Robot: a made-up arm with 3 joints.
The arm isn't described. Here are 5 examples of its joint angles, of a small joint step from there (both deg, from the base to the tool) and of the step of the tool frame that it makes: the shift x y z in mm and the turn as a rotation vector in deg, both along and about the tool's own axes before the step.
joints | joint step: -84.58 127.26 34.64 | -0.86 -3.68 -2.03
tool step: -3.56 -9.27 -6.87 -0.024 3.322 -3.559
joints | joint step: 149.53 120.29 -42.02 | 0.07 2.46 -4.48
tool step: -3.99 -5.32 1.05 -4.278 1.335 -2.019
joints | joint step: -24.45 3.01 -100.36 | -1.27 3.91 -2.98
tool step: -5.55 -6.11 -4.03 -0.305 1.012 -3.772
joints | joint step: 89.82 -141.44 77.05 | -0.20 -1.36 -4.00
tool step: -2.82 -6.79 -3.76 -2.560 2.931 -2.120
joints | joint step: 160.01 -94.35 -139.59 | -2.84 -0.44 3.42
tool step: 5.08 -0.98 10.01 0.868 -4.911 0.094
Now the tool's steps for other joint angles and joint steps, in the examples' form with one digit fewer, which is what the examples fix.
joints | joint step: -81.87 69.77 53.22 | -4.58 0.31 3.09
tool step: -3.3 -2.8 13.3 -0.30 -5.15 -1.81
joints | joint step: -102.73 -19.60 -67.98 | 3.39 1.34 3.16
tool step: -3.4 -2.3 7.7 -0.75 -1.22 -1.83
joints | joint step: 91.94 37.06 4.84 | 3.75 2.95 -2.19
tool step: 4.4 8.4 2.9 -5.24 1.18 3.30
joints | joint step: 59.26 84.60 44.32 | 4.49 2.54 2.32
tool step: 6.3 14.4 -2.1 3.15 -0.74 5.76
